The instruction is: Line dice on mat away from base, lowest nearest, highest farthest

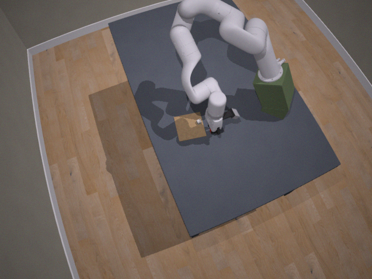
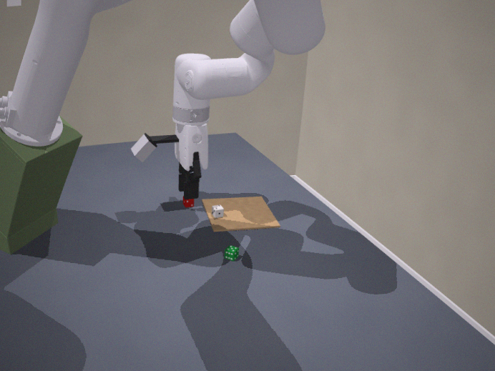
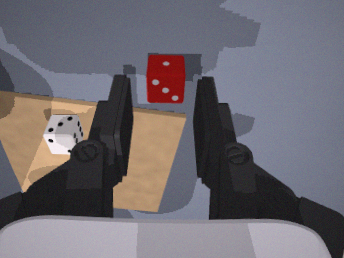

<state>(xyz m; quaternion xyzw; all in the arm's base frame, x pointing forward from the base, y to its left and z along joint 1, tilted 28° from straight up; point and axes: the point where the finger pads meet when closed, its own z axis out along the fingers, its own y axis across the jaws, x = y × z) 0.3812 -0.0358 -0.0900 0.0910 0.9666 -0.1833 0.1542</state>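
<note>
Now: hand 40 mm above the red die. Round my hand: mat: 90 mm to the right, 80 mm ahead, 50 mm below; white die: 80 mm to the right, 30 mm below, 30 mm ahead; green die: 220 mm to the right, 40 mm below, 40 mm behind.
</note>
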